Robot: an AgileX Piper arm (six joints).
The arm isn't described. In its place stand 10 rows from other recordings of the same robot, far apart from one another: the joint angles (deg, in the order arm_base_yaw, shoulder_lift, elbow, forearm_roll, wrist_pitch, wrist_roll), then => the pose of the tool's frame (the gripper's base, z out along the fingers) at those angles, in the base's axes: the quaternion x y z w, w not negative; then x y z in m.
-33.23 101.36 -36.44 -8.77 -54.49 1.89 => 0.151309 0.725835 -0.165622 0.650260 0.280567 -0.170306 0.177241
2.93 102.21 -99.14 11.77 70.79 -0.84 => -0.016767 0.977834 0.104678 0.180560 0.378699 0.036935 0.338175
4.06 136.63 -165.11 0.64 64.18 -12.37 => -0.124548 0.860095 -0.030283 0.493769 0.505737 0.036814 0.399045
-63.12 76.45 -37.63 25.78 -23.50 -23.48 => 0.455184 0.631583 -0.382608 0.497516 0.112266 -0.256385 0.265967
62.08 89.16 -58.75 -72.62 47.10 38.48 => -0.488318 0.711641 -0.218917 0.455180 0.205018 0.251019 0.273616
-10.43 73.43 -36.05 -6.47 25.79 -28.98 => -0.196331 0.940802 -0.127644 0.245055 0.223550 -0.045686 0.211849
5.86 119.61 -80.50 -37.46 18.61 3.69 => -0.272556 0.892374 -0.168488 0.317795 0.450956 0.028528 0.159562
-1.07 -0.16 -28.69 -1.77 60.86 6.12 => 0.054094 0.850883 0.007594 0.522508 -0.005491 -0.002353 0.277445
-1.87 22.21 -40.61 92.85 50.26 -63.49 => -0.212366 0.557158 0.408752 0.690940 0.028830 0.068984 0.411541
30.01 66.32 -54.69 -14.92 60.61 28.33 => -0.054392 0.971355 -0.012469 0.230986 0.191247 0.086886 0.308743
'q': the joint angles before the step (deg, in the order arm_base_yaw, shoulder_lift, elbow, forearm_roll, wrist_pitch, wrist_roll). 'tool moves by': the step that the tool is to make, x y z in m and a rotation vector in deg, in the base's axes. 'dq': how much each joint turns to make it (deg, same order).
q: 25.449 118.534 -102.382 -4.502 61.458 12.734
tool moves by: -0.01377 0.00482 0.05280 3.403 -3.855 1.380
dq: 1.058 -4.610 -3.919 1.681 3.535 -0.797
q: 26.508 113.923 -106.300 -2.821 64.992 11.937
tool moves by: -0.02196 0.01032 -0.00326 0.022 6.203 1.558
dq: 2.038 -1.569 2.535 2.821 4.531 0.227
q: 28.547 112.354 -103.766 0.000 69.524 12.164
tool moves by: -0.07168 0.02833 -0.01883 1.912 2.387 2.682
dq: 8.783 -9.235 17.953 1.205 -7.809 6.100
